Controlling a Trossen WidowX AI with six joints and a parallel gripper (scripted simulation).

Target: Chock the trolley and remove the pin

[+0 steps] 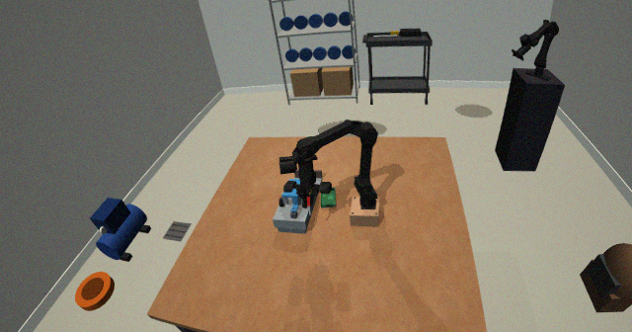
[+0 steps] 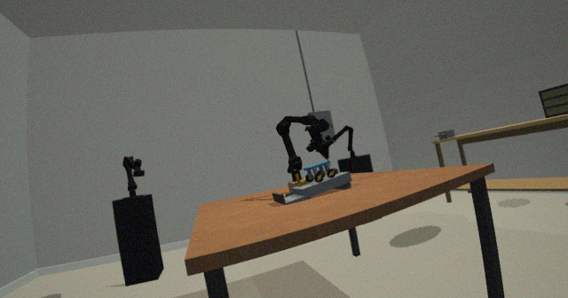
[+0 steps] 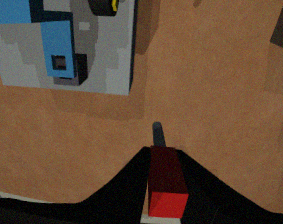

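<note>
Now: gripper tip 2 cm past the green tray, 21 cm to the left of it and 18 cm above it. Round my gripper tip: blue trolley 11 cm ahead, 12 cm to the right, 7 cm below; then ramp 11 cm ahead, 12 cm to the right, 13 cm below; then red-headed stop pin right at my gripper tip.
</note>
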